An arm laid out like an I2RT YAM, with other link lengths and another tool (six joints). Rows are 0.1 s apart.
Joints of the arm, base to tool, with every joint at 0 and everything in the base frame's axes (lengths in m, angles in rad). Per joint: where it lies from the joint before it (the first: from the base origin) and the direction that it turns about. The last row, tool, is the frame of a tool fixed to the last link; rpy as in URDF.
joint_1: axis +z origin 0 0 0.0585
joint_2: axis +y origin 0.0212 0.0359 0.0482
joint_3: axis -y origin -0.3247 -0.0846 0
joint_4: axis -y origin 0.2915 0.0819 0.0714
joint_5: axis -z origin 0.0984 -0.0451 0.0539
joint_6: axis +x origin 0.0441 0 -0.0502
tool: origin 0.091 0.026 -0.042 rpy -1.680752 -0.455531 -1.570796
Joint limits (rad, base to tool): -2.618..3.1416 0..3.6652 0..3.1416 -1.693..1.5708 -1.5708..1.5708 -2.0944..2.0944
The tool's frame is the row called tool.
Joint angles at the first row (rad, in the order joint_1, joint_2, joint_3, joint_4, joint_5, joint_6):
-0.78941, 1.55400, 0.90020, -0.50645, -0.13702, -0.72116
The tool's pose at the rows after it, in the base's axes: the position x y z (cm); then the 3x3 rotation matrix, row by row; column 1 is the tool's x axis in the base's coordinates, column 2 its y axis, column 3 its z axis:
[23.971, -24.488, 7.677], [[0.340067, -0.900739, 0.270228], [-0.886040, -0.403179, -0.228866], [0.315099, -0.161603, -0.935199]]
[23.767, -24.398, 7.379], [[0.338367, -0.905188, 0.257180], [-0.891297, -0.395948, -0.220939], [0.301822, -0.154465, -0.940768]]
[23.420, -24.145, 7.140], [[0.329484, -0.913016, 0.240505], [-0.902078, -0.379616, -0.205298], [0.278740, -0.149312, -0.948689]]
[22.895, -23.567, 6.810], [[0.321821, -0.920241, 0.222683], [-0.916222, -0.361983, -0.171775], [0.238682, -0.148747, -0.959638]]
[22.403, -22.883, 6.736], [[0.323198, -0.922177, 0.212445], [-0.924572, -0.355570, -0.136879], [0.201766, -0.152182, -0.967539]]
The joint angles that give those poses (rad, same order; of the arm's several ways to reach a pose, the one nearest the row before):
-0.78989, 1.56237, 0.90254, -0.50791, -0.13238, -0.71947
-0.79149, 1.57026, 0.90231, -0.51529, -0.12907, -0.71581
-0.79514, 1.57619, 0.90307, -0.53323, -0.12885, -0.70408
-0.80087, 1.58242, 0.90159, -0.56254, -0.14068, -0.69197
-0.80493, 1.58111, 0.90008, -0.59544, -0.15854, -0.68940

